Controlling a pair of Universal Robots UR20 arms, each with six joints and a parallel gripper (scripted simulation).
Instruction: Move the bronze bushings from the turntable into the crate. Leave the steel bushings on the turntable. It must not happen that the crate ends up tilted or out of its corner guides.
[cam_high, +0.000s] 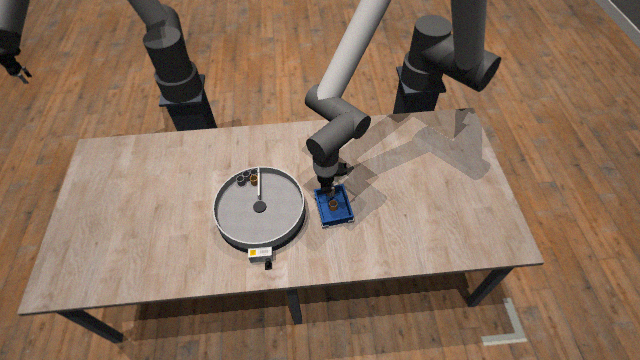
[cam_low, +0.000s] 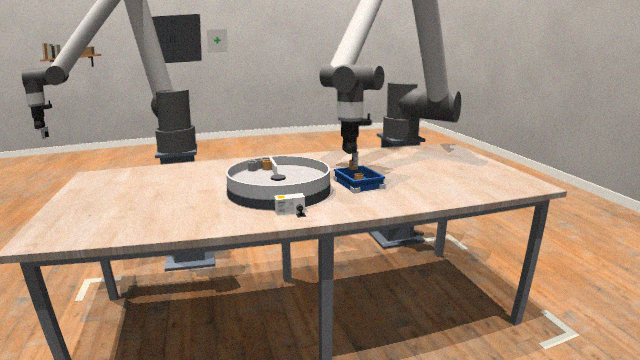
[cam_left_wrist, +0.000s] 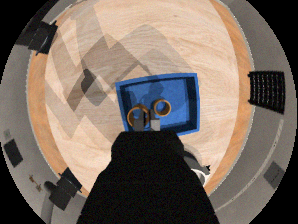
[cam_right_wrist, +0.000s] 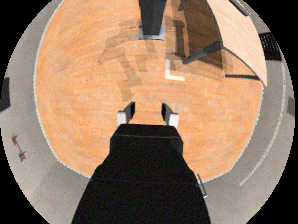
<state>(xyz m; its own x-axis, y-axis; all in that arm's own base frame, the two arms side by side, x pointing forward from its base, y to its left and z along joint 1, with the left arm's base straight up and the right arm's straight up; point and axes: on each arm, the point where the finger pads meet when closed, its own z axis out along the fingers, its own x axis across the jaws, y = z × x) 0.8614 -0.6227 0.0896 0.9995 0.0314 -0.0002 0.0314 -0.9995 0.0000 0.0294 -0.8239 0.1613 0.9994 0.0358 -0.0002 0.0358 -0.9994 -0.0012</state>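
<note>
Now: the blue crate 7 cm below my left hand, 3 cm ahead of it and 1 cm to the left of it. Also, from my left hand: turntable: 34 cm to the right, 4 cm below, 4 cm ahead.
</note>
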